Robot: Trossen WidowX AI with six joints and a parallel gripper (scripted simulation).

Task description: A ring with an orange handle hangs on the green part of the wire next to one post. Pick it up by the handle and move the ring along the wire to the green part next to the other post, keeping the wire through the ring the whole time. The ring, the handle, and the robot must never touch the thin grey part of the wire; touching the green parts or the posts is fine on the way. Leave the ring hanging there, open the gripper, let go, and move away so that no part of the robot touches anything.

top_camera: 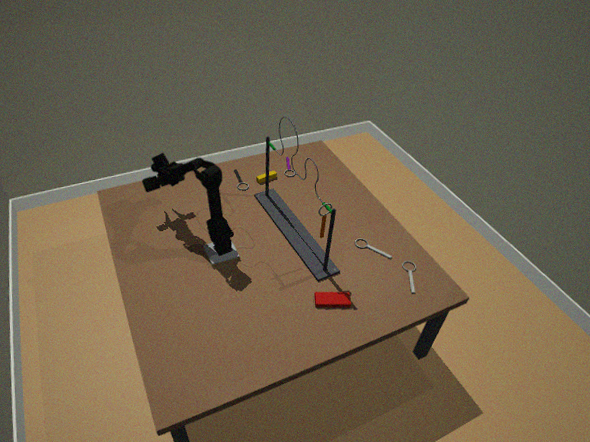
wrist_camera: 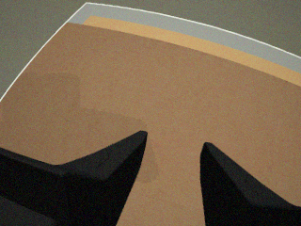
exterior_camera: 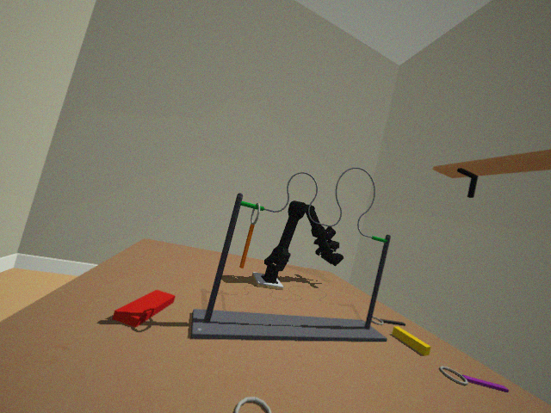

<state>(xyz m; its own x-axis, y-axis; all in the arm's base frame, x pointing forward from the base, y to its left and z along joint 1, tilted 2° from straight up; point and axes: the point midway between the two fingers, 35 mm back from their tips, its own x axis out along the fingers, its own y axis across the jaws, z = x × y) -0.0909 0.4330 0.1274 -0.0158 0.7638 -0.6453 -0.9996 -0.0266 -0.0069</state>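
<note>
Right now my gripper tip is 400 mm short of the dark-handled ring, 110 mm above it and 60 mm to the left of it. Round my gripper tip: yellow block: 530 mm ahead, 110 mm to the right, 100 mm below; red block: 930 mm to the right, 330 mm ahead, 110 mm below; purple-handled ring: 690 mm ahead, 110 mm below, 100 mm to the right.
</note>
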